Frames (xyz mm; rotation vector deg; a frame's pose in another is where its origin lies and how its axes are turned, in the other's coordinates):
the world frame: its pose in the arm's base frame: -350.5 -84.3 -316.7 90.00 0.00 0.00
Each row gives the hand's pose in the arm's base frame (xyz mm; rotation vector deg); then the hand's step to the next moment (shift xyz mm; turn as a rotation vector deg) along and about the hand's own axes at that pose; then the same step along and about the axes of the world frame.
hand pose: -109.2 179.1 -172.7 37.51 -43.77 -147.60
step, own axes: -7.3 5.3 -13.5 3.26 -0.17 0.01
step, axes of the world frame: 14.3 -4.6 6.3 -2.72 -1.15 1.39
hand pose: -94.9 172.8 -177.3 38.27 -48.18 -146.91
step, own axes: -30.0 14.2 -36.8 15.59 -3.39 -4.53
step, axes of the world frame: 47.1 -7.6 13.5 -11.04 -10.36 6.77
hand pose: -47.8 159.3 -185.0 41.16 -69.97 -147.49
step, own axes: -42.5 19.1 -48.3 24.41 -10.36 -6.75
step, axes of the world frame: 60.7 3.1 28.5 -17.34 -19.92 7.15
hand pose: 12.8 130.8 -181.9 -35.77 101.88 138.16
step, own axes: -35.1 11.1 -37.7 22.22 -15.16 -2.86
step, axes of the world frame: 39.1 13.7 32.6 -14.96 -22.48 1.61
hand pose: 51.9 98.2 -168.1 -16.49 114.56 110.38
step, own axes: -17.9 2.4 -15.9 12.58 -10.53 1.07
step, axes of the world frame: 13.8 9.3 17.3 -7.44 -14.57 -1.65
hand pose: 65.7 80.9 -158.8 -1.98 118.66 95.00
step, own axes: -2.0 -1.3 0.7 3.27 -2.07 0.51
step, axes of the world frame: 2.4 -0.5 0.2 -2.06 -3.21 -0.82
